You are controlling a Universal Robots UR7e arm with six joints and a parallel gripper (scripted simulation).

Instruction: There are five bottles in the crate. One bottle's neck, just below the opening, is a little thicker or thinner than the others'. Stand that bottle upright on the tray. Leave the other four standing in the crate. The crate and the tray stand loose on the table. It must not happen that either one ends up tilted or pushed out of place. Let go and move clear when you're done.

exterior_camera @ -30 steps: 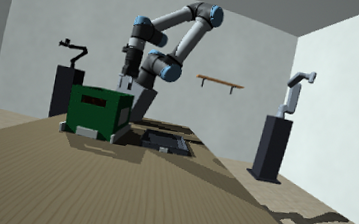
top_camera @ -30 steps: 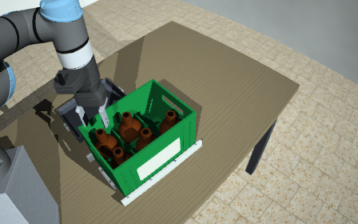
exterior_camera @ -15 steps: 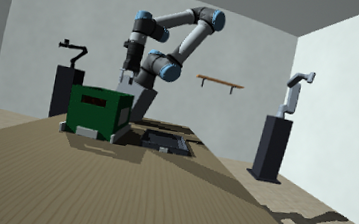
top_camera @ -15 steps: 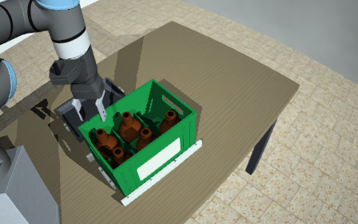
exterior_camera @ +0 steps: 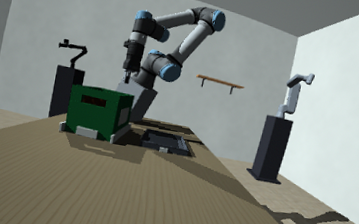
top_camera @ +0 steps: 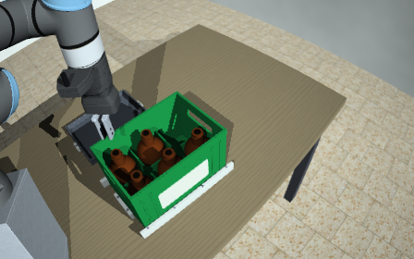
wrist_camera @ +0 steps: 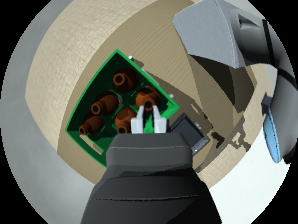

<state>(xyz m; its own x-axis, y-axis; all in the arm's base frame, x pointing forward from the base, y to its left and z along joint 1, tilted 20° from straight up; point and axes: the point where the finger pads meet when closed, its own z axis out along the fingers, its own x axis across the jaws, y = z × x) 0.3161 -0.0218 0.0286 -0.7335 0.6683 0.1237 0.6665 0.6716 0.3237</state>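
The crate is 160 mm below my hand, 90 mm ahead of it and 40 mm to the right of it. Round my hand: dark grey tray: 250 mm to the left, 230 mm below, 60 mm ahead.
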